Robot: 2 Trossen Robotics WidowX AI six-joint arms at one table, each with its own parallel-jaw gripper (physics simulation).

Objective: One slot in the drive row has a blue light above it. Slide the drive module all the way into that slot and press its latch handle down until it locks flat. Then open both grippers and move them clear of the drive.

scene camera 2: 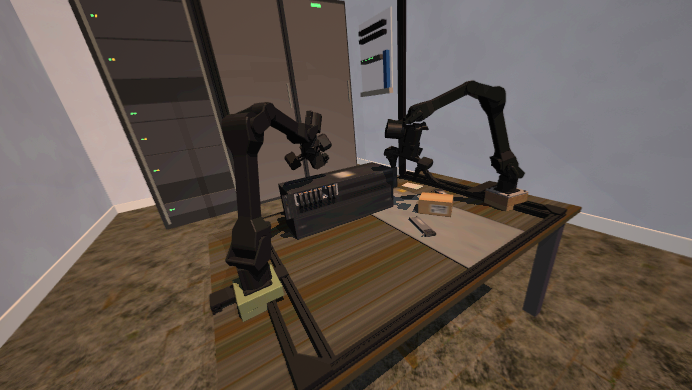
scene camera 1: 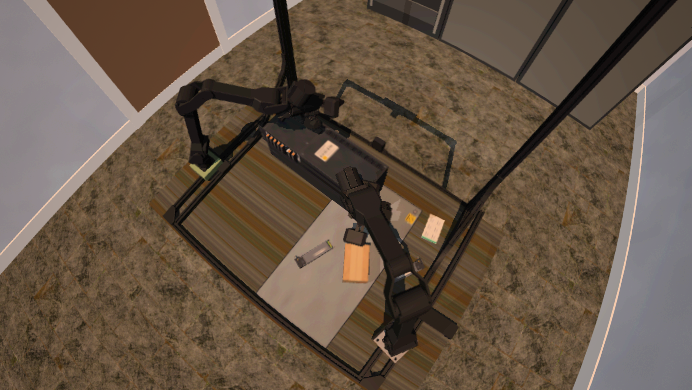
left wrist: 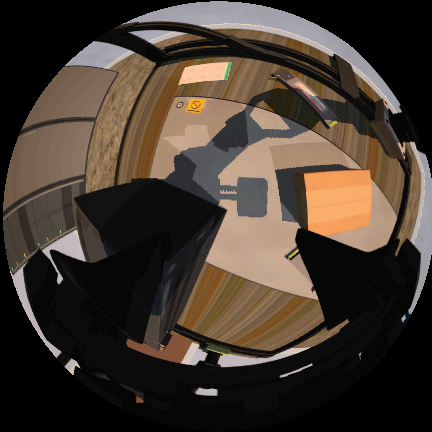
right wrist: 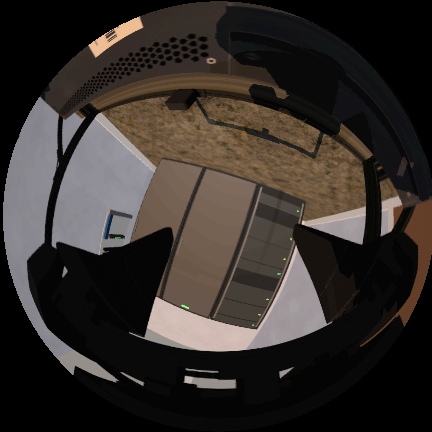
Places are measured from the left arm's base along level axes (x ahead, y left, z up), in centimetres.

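Pixels of known places: left gripper, fingertip midpoint: (scene camera 2: 403, 176) (left wrist: 235, 236); right gripper, fingertip midpoint: (right wrist: 235, 232); left arm's base, origin of the base link: (scene camera 2: 506, 190) (scene camera 1: 396, 340); right arm's base, origin of the base link: (scene camera 2: 256, 282) (scene camera 1: 204, 162) (left wrist: 214, 352).
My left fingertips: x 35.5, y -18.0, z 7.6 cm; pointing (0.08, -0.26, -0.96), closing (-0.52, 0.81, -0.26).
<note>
Ahead of a thing's pixels: the offset from my left fingertips to its top centre. "*": to the spot under its first point. Level surfaces: height alone.
A grey drive module {dx +4.4, dy +18.2, dz -12.6 cm} (scene camera 1: 314, 254) (scene camera 2: 422, 226) with a yellow-green end lies on the pale mat {dz -13.6 cm} (scene camera 1: 320, 310) (scene camera 2: 475, 240); my left finger hides most of it in the left wrist view. A second, similar module {dx -21.4, dy -1.5, dz -12.8 cm} (left wrist: 307, 97) lies on the wood near the left arm's base. The black chassis {dx +26.8, dy -5.4, dz +3.8 cm} (scene camera 1: 350, 150) (scene camera 2: 350, 212) carries the drive row {dx +38.2, dy -2.8, dz +4.4 cm} (scene camera 1: 282, 146) (scene camera 2: 317, 196); I cannot make out the blue light. My left gripper (scene camera 2: 407, 162) (left wrist: 235, 236) is open and empty above the mat, beside the chassis end. My right gripper (scene camera 2: 308, 151) (right wrist: 235, 232) is open and empty above the chassis's rear side.
An orange-brown box {dx -8.5, dy +10.1, dz -7.6 cm} (scene camera 1: 356, 262) (scene camera 2: 436, 204) (left wrist: 340, 200) stands on the mat beside the grey module. A white card {dx -17.8, dy -20.1, dz -13.6 cm} (scene camera 1: 433, 229) (left wrist: 205, 73) lies on the wood beyond the mat. A yellow label {* dx -9.2, dy -16.5, dz -13.5 cm} (scene camera 1: 410, 218) (left wrist: 195, 105) is at the mat's corner. Dark frame rails edge the table.
</note>
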